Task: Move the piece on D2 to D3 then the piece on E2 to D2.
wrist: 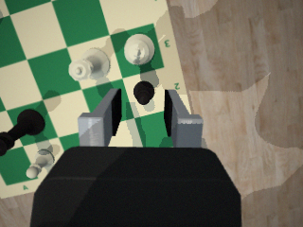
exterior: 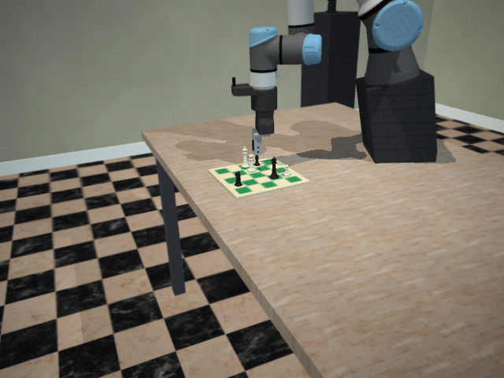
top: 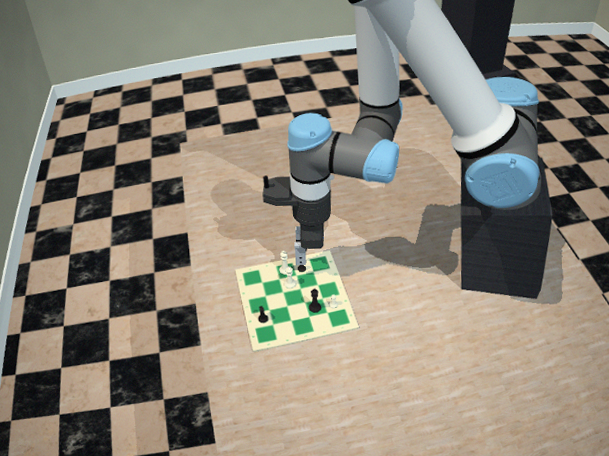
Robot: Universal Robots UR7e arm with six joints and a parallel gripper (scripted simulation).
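The black pawn lies 40 mm below my hand. The rest, counted from my hand: tall white piece (30 mm below, 30 mm ahead, 10 mm to the right); then green-and-cream board (60 mm to the left, 60 mm below, 50 mm ahead); then small white piece (120 mm to the left, 40 mm below, 20 mm behind).
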